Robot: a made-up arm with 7 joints. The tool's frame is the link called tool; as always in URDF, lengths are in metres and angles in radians. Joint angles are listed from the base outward.
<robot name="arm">
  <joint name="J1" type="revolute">
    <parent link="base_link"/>
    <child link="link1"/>
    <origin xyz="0 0 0.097" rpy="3.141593 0 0"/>
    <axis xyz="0 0 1"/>
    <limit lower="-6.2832" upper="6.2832"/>
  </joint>
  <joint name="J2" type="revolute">
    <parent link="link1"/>
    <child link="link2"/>
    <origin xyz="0 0.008 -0.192" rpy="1.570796 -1.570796 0"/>
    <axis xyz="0 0 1"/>
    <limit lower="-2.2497" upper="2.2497"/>
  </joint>
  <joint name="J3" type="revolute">
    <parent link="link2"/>
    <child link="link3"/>
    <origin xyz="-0.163 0 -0.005" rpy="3.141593 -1.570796 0"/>
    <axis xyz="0 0 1"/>
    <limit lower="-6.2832" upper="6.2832"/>
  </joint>
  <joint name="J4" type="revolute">
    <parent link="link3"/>
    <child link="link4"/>
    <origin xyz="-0.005 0 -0.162" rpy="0 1.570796 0"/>
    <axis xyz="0 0 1"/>
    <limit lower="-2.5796" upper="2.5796"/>
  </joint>
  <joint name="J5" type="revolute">
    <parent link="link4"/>
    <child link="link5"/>
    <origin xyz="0.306 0 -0.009" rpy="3.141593 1.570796 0"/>
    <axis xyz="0 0 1"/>
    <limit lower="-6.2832" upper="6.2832"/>
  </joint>
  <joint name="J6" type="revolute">
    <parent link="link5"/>
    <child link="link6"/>
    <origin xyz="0 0 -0.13" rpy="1.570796 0 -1.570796"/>
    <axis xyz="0 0 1"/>
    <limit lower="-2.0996" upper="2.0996"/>
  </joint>
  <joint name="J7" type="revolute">
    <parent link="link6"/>
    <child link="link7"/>
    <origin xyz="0 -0.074 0" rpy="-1.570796 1.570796 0"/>
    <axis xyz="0 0 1"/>
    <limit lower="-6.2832" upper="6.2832"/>
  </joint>
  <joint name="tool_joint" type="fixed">
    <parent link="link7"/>
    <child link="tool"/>
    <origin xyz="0 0 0" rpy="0 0 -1.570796"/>
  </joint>
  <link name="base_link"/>
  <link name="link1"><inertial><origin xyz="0.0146 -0.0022 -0.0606"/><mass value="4.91"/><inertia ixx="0.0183" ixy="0" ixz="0" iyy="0.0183" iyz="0.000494" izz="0.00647"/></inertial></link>
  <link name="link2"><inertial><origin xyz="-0.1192 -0.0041 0.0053"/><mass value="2.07"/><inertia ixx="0.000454" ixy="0" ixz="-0.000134" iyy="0.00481" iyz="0" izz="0.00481"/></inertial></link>
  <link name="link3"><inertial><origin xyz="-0.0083 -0.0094 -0.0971"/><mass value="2.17"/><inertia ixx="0.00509" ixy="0" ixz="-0.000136" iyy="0.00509" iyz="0" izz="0.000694"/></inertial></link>
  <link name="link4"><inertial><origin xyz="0.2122 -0.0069 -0.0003"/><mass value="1.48"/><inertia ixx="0.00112" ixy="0" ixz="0.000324" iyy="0.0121" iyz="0" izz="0.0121"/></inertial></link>
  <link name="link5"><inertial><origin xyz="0.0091 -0.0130 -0.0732"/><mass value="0.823"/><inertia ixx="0.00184" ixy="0" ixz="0" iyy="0.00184" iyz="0" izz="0.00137"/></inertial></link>
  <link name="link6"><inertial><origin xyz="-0.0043 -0.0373 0.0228"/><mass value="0.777"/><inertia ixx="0.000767" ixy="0" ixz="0" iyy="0.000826" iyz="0" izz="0.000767"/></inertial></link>
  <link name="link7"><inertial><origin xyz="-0.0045 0.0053 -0.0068"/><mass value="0.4"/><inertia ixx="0.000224" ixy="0" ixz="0" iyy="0.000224" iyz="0" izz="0.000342"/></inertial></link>
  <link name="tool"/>
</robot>
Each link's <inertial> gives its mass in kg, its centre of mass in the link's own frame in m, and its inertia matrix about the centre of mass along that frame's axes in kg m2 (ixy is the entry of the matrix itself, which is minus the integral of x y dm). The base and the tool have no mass. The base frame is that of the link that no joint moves.
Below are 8 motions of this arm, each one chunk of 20 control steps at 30 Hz.
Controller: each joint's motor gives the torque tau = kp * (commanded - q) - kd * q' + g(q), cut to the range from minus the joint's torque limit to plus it. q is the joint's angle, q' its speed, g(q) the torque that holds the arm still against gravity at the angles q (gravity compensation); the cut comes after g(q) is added. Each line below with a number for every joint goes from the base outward.
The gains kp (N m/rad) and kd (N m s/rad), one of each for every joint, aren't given. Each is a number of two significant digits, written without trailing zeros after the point. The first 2 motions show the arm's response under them.
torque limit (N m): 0.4 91 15 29 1.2 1.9 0.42
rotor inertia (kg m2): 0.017 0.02 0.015 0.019 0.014 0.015 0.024
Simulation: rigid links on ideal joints. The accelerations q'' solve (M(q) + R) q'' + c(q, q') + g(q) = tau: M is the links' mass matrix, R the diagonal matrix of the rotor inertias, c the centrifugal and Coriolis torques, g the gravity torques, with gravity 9.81 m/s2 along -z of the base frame. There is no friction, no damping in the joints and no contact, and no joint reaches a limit. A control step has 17 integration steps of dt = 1/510 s. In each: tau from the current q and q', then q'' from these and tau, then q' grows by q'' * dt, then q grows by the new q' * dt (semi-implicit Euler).
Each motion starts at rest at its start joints. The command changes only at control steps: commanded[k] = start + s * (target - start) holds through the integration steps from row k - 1 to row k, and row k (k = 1, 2, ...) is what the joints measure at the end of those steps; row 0 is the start. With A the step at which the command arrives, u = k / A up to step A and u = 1 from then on. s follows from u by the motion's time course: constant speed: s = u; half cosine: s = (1 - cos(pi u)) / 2; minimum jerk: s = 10 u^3 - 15 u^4 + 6 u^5; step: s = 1 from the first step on.
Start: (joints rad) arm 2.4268 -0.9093 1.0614 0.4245 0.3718 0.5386 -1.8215
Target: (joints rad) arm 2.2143 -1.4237 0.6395 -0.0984 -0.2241 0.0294 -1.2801
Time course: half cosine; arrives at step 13
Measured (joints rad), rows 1 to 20:
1: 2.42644 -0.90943 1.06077 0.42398 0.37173 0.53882 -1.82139
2: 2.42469 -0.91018 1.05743 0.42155 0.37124 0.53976 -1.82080
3: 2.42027 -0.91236 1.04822 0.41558 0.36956 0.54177 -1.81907
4: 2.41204 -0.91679 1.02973 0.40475 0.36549 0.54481 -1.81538
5: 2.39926 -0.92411 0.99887 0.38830 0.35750 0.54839 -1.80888
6: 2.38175 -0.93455 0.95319 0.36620 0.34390 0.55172 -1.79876
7: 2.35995 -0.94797 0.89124 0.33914 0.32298 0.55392 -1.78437
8: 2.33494 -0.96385 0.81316 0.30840 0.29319 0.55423 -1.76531
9: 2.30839 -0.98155 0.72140 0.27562 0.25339 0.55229 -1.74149
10: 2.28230 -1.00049 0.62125 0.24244 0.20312 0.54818 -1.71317
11: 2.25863 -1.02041 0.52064 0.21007 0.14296 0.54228 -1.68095
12: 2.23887 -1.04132 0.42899 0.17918 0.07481 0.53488 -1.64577
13: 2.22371 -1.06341 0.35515 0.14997 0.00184 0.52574 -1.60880
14: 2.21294 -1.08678 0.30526 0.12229 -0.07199 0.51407 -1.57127
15: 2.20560 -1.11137 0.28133 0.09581 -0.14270 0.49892 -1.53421
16: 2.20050 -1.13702 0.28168 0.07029 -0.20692 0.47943 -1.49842
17: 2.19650 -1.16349 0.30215 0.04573 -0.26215 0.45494 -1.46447
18: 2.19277 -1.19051 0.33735 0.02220 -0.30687 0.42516 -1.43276
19: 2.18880 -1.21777 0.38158 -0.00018 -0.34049 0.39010 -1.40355
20: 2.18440 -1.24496 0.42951 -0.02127 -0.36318 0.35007 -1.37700
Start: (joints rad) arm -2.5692 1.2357 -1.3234 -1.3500 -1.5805 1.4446 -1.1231
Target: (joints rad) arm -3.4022 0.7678 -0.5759 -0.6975 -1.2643 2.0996 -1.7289
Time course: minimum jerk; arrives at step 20
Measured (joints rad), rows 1 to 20:
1: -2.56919 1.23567 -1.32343 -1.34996 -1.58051 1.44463 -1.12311
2: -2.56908 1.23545 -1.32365 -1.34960 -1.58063 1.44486 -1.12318
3: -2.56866 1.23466 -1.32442 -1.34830 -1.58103 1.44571 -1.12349
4: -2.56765 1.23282 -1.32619 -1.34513 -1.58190 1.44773 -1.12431
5: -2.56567 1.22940 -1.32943 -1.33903 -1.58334 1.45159 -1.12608
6: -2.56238 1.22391 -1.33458 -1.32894 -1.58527 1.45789 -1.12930
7: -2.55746 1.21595 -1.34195 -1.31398 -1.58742 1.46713 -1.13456
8: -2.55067 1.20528 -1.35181 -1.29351 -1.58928 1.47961 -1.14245
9: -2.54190 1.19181 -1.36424 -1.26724 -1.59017 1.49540 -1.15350
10: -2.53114 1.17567 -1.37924 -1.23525 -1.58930 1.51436 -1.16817
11: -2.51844 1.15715 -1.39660 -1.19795 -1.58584 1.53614 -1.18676
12: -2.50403 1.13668 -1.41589 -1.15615 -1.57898 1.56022 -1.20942
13: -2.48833 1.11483 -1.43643 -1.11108 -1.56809 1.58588 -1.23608
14: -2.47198 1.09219 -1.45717 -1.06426 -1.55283 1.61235 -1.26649
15: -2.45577 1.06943 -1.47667 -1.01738 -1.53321 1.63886 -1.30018
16: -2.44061 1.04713 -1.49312 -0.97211 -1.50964 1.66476 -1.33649
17: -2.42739 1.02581 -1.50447 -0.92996 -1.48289 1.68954 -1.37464
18: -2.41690 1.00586 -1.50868 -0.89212 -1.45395 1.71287 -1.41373
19: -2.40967 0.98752 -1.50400 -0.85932 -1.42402 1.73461 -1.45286
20: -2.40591 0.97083 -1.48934 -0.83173 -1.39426 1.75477 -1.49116
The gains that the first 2 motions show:
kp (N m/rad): 0.81 33 1.5 25 0.67 0.33 0.57
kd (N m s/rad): 0.19 10 0.22 4.8 0.12 0.1 0.15
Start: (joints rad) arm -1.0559 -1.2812 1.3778 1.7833 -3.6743 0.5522 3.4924
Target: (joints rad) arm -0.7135 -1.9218 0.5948 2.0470 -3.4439 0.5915 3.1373
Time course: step
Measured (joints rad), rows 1 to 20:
1: -1.05362 -1.31409 1.35591 1.79620 -3.66341 0.56163 3.48792
2: -1.04848 -1.37238 1.31714 1.82374 -3.64177 0.57820 3.47598
3: -1.04253 -1.43286 1.27718 1.85667 -3.61740 0.59388 3.45819
4: -1.03694 -1.48893 1.23992 1.88986 -3.59390 0.60590 3.43605
5: -1.03234 -1.53914 1.20560 1.92063 -3.57281 0.61358 3.41093
6: -1.02899 -1.58361 1.17347 1.94776 -3.55470 0.61715 3.38399
7: -1.02699 -1.62287 1.14270 1.97085 -3.53959 0.61719 3.35623
8: -1.02631 -1.65749 1.11261 1.98994 -3.52723 0.61441 3.32844
9: -1.02686 -1.68803 1.08270 2.00535 -3.51726 0.60953 3.30130
10: -1.02850 -1.71497 1.05263 2.01750 -3.50924 0.60323 3.27533
11: -1.03109 -1.73875 1.02221 2.02684 -3.50274 0.59613 3.25092
12: -1.03446 -1.75974 0.99133 2.03384 -3.49739 0.58873 3.22835
13: -1.03844 -1.77826 0.95999 2.03894 -3.49283 0.58143 3.20782
14: -1.04286 -1.79460 0.92823 2.04251 -3.48880 0.57454 3.18943
15: -1.04756 -1.80901 0.89614 2.04491 -3.48508 0.56827 3.17321
16: -1.05238 -1.82170 0.86383 2.04642 -3.48150 0.56275 3.15915
17: -1.05717 -1.83288 0.83145 2.04727 -3.47797 0.55805 3.14719
18: -1.06178 -1.84271 0.79913 2.04767 -3.47442 0.55415 3.13721
19: -1.06608 -1.85134 0.76704 2.04776 -3.47082 0.55102 3.12908
20: -1.06992 -1.85892 0.73534 2.04766 -3.46717 0.54859 3.12267

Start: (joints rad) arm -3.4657 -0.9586 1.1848 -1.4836 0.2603 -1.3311 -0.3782
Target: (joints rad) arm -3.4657 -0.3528 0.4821 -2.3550 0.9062 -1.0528 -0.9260
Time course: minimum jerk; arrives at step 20
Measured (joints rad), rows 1 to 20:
1: -3.46571 -0.95856 1.18477 -1.48365 0.26034 -1.33107 -0.37821
2: -3.46581 -0.95823 1.18456 -1.48409 0.26070 -1.33078 -0.37828
3: -3.46620 -0.95706 1.18384 -1.48569 0.26200 -1.32976 -0.37857
4: -3.46718 -0.95434 1.18219 -1.48963 0.26518 -1.32733 -0.37934
5: -3.46914 -0.94927 1.17920 -1.49729 0.27137 -1.32275 -0.38099
6: -3.47242 -0.94111 1.17451 -1.51004 0.28172 -1.31537 -0.38399
7: -3.47729 -0.92927 1.16787 -1.52904 0.29727 -1.30472 -0.38887
8: -3.48385 -0.91337 1.15918 -1.55509 0.31885 -1.29061 -0.39615
9: -3.49202 -0.89326 1.14847 -1.58857 0.34700 -1.27310 -0.40632
10: -3.50150 -0.86906 1.13585 -1.62937 0.38186 -1.25258 -0.41977
11: -3.51179 -0.84112 1.12146 -1.67693 0.42320 -1.22967 -0.43678
12: -3.52215 -0.81001 1.10539 -1.73028 0.47033 -1.20524 -0.45745
13: -3.53170 -0.77651 1.08759 -1.78813 0.52214 -1.18030 -0.48172
14: -3.53939 -0.74153 1.06778 -1.84895 0.57710 -1.15594 -0.50934
15: -3.54405 -0.70609 1.04547 -1.91106 0.63335 -1.13320 -0.53987
16: -3.54449 -0.67121 1.01993 -1.97276 0.68877 -1.11298 -0.57273
17: -3.53961 -0.63790 0.99037 -2.03235 0.74116 -1.09595 -0.60722
18: -3.52858 -0.60701 0.95604 -2.08835 0.78838 -1.08247 -0.64254
19: -3.51100 -0.57918 0.91650 -2.13951 0.82867 -1.07256 -0.67788
20: -3.48702 -0.55471 0.87175 -2.18499 0.86080 -1.06588 -0.71249

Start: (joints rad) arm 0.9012 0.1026 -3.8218 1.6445 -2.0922 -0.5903 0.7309
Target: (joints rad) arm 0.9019 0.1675 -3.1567 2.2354 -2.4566 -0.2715 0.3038
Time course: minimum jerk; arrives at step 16
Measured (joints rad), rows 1 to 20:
1: 0.90118 0.10262 -3.82176 1.64455 -2.09219 -0.59026 0.73089
2: 0.90097 0.10282 -3.82145 1.64500 -2.09215 -0.58989 0.73079
3: 0.90010 0.10347 -3.82025 1.64664 -2.09204 -0.58857 0.73039
4: 0.89777 0.10492 -3.81715 1.65061 -2.09189 -0.58542 0.72932
5: 0.89290 0.10745 -3.81094 1.65824 -2.09188 -0.57947 0.72710
6: 0.88437 0.11123 -3.80041 1.67080 -2.09236 -0.56987 0.72314
7: 0.87120 0.11622 -3.78461 1.68925 -2.09390 -0.55599 0.71688
8: 0.85279 0.12221 -3.76306 1.71417 -2.09724 -0.53753 0.70777
9: 0.82907 0.12884 -3.73584 1.74560 -2.10326 -0.51456 0.69544
10: 0.80053 0.13563 -3.70357 1.78302 -2.11280 -0.48754 0.67967
11: 0.76820 0.14207 -3.66731 1.82541 -2.12662 -0.45728 0.66047
12: 0.73354 0.14768 -3.62841 1.87133 -2.14519 -0.42492 0.63807
13: 0.69822 0.15205 -3.58835 1.91905 -2.16865 -0.39188 0.61292
14: 0.66393 0.15489 -3.54855 1.96674 -2.19669 -0.35976 0.58567
15: 0.63223 0.15613 -3.51030 2.01265 -2.22857 -0.33021 0.55705
16: 0.60438 0.15590 -3.47464 2.05535 -2.26320 -0.30466 0.52786
17: 0.58120 0.15454 -3.44226 2.09390 -2.29930 -0.28414 0.49881
18: 0.56310 0.15253 -3.41347 2.12788 -2.33553 -0.26912 0.47049
19: 0.55011 0.15029 -3.38828 2.15715 -2.37066 -0.25965 0.44338
20: 0.54200 0.14814 -3.36650 2.18181 -2.40364 -0.25541 0.41788

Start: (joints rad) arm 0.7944 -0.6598 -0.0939 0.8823 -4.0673 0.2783 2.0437
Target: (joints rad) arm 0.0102 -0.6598 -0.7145 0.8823 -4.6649 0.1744 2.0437
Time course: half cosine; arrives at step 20
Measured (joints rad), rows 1 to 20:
1: 0.79438 -0.65980 -0.09392 0.88230 -4.06737 0.27831 2.04370
2: 0.79424 -0.65980 -0.09403 0.88229 -4.06778 0.27836 2.04371
3: 0.79383 -0.65981 -0.09437 0.88227 -4.06897 0.27850 2.04373
4: 0.79290 -0.65982 -0.09513 0.88223 -4.07152 0.27879 2.04377
5: 0.79117 -0.65985 -0.09656 0.88216 -4.07605 0.27931 2.04385
6: 0.78828 -0.65990 -0.09892 0.88206 -4.08319 0.28013 2.04396
7: 0.78387 -0.65996 -0.10253 0.88194 -4.09350 0.28129 2.04412
8: 0.77756 -0.66003 -0.10768 0.88181 -4.10744 0.28283 2.04432
9: 0.76897 -0.66011 -0.11469 0.88167 -4.12535 0.28478 2.04457
10: 0.75774 -0.66017 -0.12382 0.88156 -4.14741 0.28711 2.04485
11: 0.74356 -0.66017 -0.13532 0.88152 -4.17363 0.28978 2.04517
12: 0.72616 -0.66009 -0.14938 0.88158 -4.20386 0.29271 2.04551
13: 0.70535 -0.65987 -0.16614 0.88181 -4.23777 0.29578 2.04585
14: 0.68104 -0.65945 -0.18563 0.88227 -4.27491 0.29884 2.04618
15: 0.65325 -0.65877 -0.20783 0.88304 -4.31468 0.30171 2.04648
16: 0.62209 -0.65777 -0.23259 0.88416 -4.35639 0.30417 2.04674
17: 0.58786 -0.65639 -0.25971 0.88570 -4.39926 0.30601 2.04692
18: 0.55098 -0.65460 -0.28886 0.88766 -4.44244 0.30702 2.04700
19: 0.51201 -0.65241 -0.31966 0.89003 -4.48505 0.30699 2.04697
20: 0.47168 -0.64984 -0.35170 0.89276 -4.52617 0.30576 2.04681

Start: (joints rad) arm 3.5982 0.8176 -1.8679 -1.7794 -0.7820 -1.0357 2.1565
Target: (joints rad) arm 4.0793 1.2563 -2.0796 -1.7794 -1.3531 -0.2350 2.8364
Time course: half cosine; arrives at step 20
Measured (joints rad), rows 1 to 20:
1: 3.59818 0.81773 -1.86781 -1.77938 -0.78211 -1.03569 2.15656
2: 3.59809 0.81833 -1.86740 -1.77931 -0.78269 -1.03558 2.15686
3: 3.59788 0.81987 -1.86638 -1.77913 -0.78427 -1.03516 2.15777
4: 3.59752 0.82276 -1.86452 -1.77884 -0.78747 -1.03404 2.15972
5: 3.59703 0.82737 -1.86168 -1.77842 -0.79293 -1.03178 2.16323
6: 3.59643 0.83396 -1.85780 -1.77789 -0.80122 -1.02782 2.16881
7: 3.59582 0.84272 -1.85295 -1.77725 -0.81283 -1.02161 2.17697
8: 3.59531 0.85374 -1.84725 -1.77654 -0.82815 -1.01261 2.18816
9: 3.59503 0.86703 -1.84093 -1.77577 -0.84742 -1.00030 2.20275
10: 3.59510 0.88249 -1.83427 -1.77496 -0.87073 -0.98426 2.22099
11: 3.59566 0.89996 -1.82759 -1.77413 -0.89801 -0.96414 2.24304
12: 3.59684 0.91921 -1.82125 -1.77330 -0.92903 -0.93973 2.26889
13: 3.59872 0.93993 -1.81562 -1.77247 -0.96341 -0.91091 2.29842
14: 3.60139 0.96175 -1.81108 -1.77164 -1.00062 -0.87773 2.33135
15: 3.60489 0.98427 -1.80796 -1.77082 -1.03999 -0.84036 2.36730
16: 3.60925 1.00707 -1.80659 -1.76999 -1.08074 -0.79914 2.40573
17: 3.61448 1.02967 -1.80726 -1.76918 -1.12200 -0.75453 2.44600
18: 3.62058 1.05163 -1.81019 -1.76837 -1.16281 -0.70715 2.48738
19: 3.62753 1.07249 -1.81558 -1.76759 -1.20218 -0.65777 2.52906
20: 3.63532 1.09182 -1.82355 -1.76687 -1.23910 -0.60728 2.57019

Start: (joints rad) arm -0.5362 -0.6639 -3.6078 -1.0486 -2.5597 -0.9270 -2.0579
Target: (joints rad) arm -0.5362 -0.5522 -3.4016 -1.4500 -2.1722 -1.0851 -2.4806
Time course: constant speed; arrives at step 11
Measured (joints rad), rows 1 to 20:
1: -0.53725 -0.66432 -3.60756 -1.05043 -2.55954 -0.92738 -2.05838
2: -0.54078 -0.66512 -3.60714 -1.05573 -2.55849 -0.92882 -2.06011
3: -0.54761 -0.66589 -3.60676 -1.06488 -2.55570 -0.93182 -2.06372
4: -0.55809 -0.66624 -3.60653 -1.07784 -2.55043 -0.93662 -2.06966
5: -0.57222 -0.66589 -3.60633 -1.09439 -2.54215 -0.94329 -2.07826
6: -0.58981 -0.66467 -3.60595 -1.11421 -2.53049 -0.95171 -2.08974
7: -0.61049 -0.66248 -3.60503 -1.13693 -2.51529 -0.96169 -2.10419
8: -0.63383 -0.65931 -3.60323 -1.16220 -2.49654 -0.97298 -2.12164
9: -0.65934 -0.65519 -3.60018 -1.18964 -2.47434 -0.98533 -2.14203
10: -0.68653 -0.65017 -3.59556 -1.21892 -2.44892 -0.99846 -2.16524
11: -0.71488 -0.64433 -3.58915 -1.24971 -2.42056 -1.01216 -2.19111
12: -0.74297 -0.63742 -3.58112 -1.28013 -2.38959 -1.02596 -2.21897
13: -0.76903 -0.62957 -3.57177 -1.30838 -2.35682 -1.03926 -2.24781
14: -0.79180 -0.62121 -3.56140 -1.33379 -2.32326 -1.05158 -2.27678
15: -0.81050 -0.61276 -3.55038 -1.35616 -2.28995 -1.06264 -2.30520
16: -0.82462 -0.60453 -3.53912 -1.37553 -2.25781 -1.07229 -2.33249
17: -0.83394 -0.59673 -3.52801 -1.39207 -2.22764 -1.08048 -2.35822
18: -0.83840 -0.58949 -3.51738 -1.40603 -2.20006 -1.08722 -2.38208
19: -0.83813 -0.58290 -3.50751 -1.41766 -2.17555 -1.09256 -2.40385
20: -0.83336 -0.57698 -3.49856 -1.42724 -2.15438 -1.09656 -2.42341

